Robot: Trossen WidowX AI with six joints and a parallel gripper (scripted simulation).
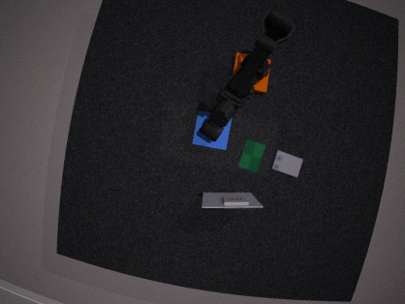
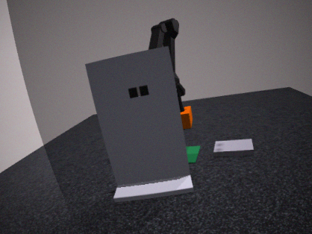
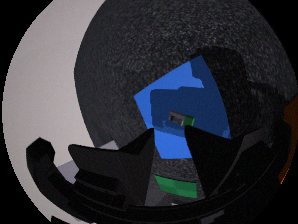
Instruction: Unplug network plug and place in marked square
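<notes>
Now: the network plug 20 mm below my gripper tip. From my gripper tip the other things lie so: flat grey block 90 mm ahead, 280 mm to the left, 20 mm below; grey upright panel 220 mm ahead, 80 mm to the left, 100 mm above.
</notes>
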